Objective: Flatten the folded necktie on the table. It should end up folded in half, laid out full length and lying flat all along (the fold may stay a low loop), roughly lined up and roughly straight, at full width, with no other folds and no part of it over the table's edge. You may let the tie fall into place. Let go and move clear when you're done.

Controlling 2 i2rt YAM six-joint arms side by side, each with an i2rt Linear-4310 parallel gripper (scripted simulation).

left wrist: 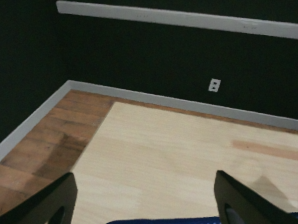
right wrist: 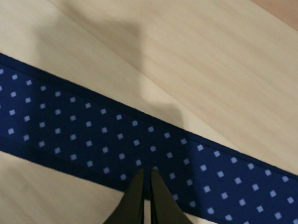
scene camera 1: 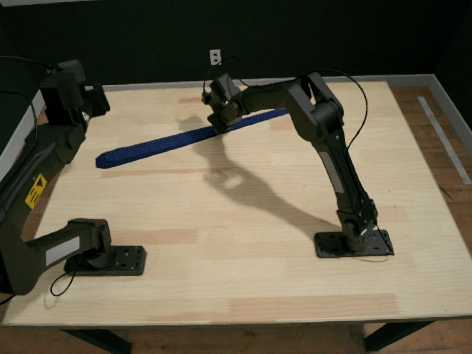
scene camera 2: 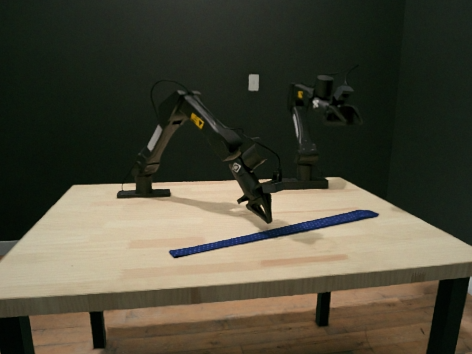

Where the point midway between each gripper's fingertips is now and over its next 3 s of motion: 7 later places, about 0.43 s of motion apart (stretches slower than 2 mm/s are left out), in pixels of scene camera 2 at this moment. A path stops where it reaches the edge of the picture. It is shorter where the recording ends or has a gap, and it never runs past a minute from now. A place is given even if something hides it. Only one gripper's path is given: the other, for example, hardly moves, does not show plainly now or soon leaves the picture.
The right gripper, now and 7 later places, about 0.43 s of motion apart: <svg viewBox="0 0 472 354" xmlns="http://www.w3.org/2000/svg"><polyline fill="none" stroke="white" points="270,222 268,213 253,201 232,181 207,156 178,129 153,112 138,103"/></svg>
